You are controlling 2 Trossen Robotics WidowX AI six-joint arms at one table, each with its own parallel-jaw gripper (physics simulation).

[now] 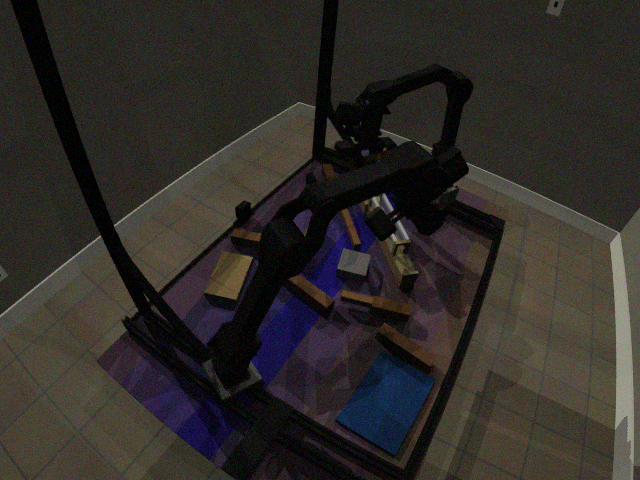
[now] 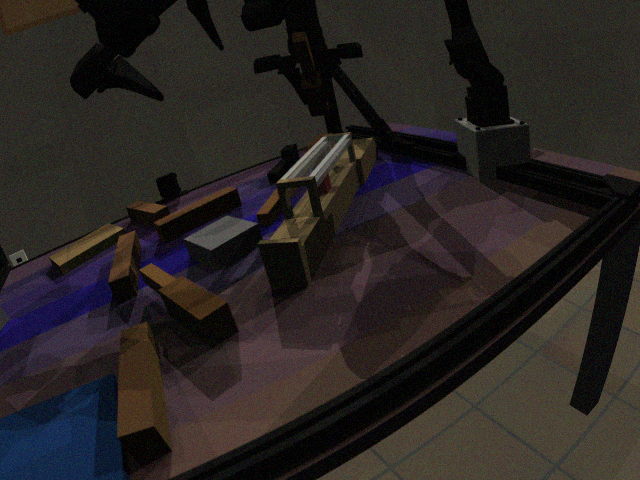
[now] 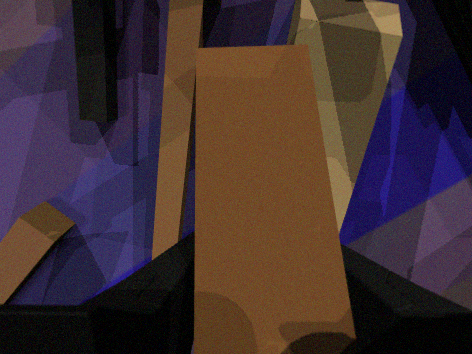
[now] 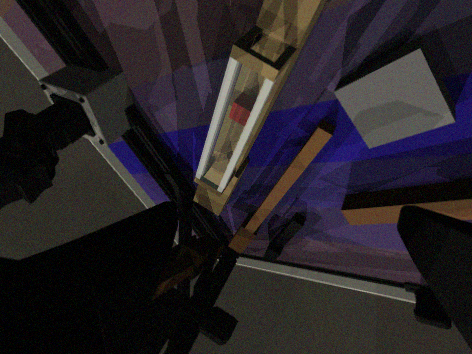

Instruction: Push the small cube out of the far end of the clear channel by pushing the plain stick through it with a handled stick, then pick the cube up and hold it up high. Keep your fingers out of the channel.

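The clear channel has white rails and sits on a long tan base. The small red cube sits inside it, about midway. My left gripper is shut on a brown stick and holds it in the air beyond the channel's far end. A second, thin brown stick lies on the table beside the channel. My right gripper is open and empty, high above the channel.
Several wooden blocks lie scattered on the purple table. A grey block lies beside the channel. A blue mat lies at the front. Small black blocks stand near the table's edge. Black frame posts rise at the corners.
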